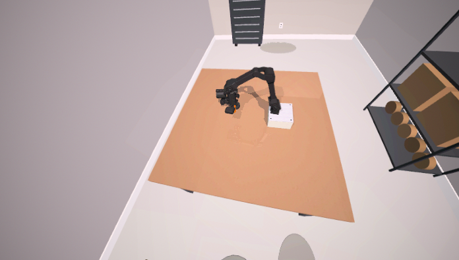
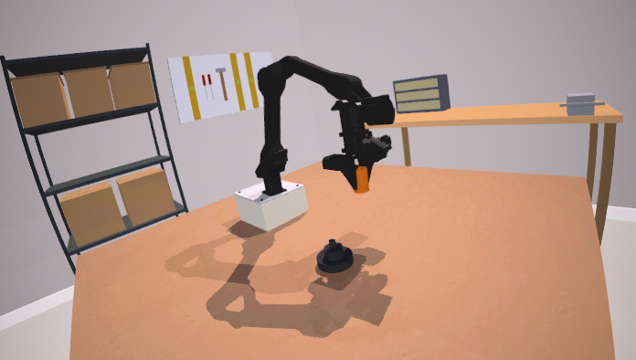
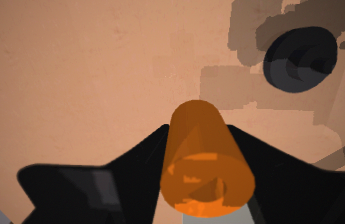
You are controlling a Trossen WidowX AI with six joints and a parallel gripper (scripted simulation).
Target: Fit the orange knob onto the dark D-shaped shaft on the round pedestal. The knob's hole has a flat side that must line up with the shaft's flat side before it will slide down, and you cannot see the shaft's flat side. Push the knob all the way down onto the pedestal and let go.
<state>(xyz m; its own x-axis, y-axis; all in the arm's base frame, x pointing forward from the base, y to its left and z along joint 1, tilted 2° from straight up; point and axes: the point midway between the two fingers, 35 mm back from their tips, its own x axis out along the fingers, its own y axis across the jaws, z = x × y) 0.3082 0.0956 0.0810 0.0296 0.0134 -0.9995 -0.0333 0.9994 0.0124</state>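
Now: gripper tip 40 mm short of the dark round pedestal, 150 mm to the left of it and 100 mm above it. From my gripper tip the other things lie so: orange knob 20 mm above.
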